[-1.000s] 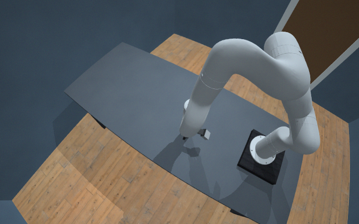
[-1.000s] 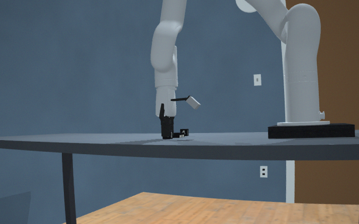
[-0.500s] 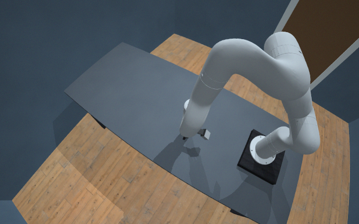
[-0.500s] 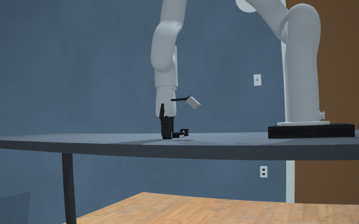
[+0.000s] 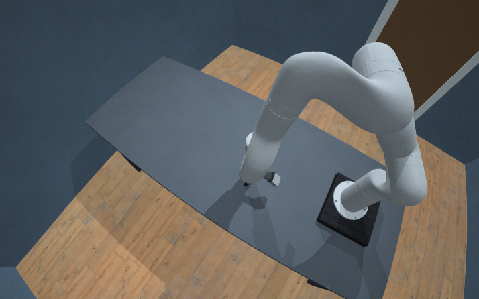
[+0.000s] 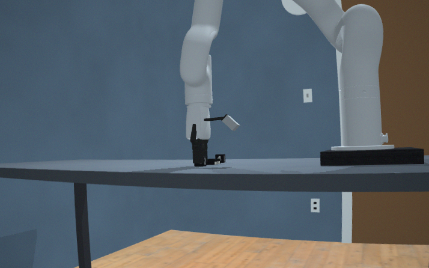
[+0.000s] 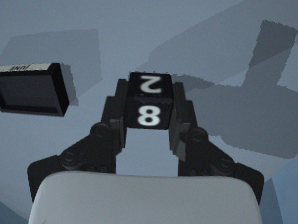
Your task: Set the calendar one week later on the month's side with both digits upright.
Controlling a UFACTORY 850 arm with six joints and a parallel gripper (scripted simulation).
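My hand is 10 mm above the calendar cube. Also, from my hand: black tray (100 mm to the right, 30 mm ahead, 20 mm below).
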